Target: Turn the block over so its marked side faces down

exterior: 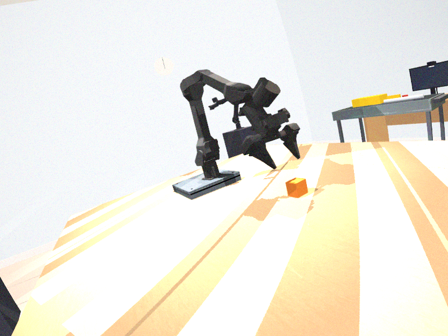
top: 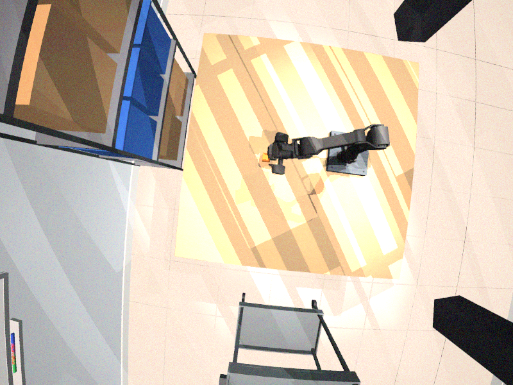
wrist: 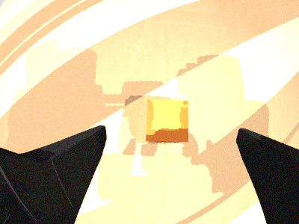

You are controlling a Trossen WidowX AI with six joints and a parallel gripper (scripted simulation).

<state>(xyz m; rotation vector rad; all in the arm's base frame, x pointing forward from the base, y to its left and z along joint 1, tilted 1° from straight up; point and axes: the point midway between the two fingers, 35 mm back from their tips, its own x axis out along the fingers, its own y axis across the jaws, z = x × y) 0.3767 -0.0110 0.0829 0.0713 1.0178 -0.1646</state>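
My gripper tip is 10 mm short of the block and 70 mm above it.
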